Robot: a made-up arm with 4 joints. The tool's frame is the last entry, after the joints. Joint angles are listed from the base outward.
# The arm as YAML. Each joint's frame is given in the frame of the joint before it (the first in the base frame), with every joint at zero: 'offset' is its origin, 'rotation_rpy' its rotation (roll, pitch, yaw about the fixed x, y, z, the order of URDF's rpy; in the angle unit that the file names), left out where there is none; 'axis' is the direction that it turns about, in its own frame. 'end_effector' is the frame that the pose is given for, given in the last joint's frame.
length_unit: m
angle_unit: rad
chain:
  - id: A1
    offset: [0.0, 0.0, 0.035]
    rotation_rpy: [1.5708, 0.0, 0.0]
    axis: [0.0, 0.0, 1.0]
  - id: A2
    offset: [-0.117, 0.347, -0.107]
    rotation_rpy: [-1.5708, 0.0, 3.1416]
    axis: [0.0, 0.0, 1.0]
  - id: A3
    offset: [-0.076, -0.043, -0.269]
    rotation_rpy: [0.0, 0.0, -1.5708]
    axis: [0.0, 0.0, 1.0]
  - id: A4
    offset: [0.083, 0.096, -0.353]
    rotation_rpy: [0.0, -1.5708, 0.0]
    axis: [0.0, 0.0, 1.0]
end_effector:
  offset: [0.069, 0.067, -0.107]
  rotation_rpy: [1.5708, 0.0, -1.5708]
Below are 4 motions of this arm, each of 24 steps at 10 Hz.
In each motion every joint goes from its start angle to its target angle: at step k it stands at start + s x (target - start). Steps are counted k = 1, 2, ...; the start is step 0. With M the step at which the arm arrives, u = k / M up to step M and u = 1 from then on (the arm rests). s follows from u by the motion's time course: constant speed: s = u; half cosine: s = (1 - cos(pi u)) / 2; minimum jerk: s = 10 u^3 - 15 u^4 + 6 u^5.
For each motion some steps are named. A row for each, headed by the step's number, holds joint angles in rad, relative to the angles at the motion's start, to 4 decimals.
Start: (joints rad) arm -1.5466 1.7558 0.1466 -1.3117
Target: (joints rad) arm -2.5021 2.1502 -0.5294 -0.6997
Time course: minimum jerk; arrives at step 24
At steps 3, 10, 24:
3: -0.0153 0.0063 -0.0109 0.0098
10: -0.3312 0.1367 -0.2343 0.2121
24: -0.9555 0.3944 -0.6760 0.6120

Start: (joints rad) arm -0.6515 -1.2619 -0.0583 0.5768
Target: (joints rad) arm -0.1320 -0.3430 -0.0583 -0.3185
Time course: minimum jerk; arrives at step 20
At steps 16, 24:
16: 0.4894 0.8657 0.0000 -0.8434
24: 0.5195 0.9189 0.0000 -0.8953

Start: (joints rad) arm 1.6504 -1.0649 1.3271 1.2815
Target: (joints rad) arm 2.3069 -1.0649 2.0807 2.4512
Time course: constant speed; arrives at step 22
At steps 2, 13, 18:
2: 0.0597 0.0000 0.0685 0.1063
13: 0.3879 0.0000 0.4453 0.6912
18: 0.5371 0.0000 0.6166 0.9570

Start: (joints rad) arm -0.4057 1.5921 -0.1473 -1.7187
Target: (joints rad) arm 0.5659 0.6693 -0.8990 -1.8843
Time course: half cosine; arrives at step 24
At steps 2, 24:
2: 0.0166 -0.0157 -0.0128 -0.0028
24: 0.9716 -0.9228 -0.7517 -0.1656

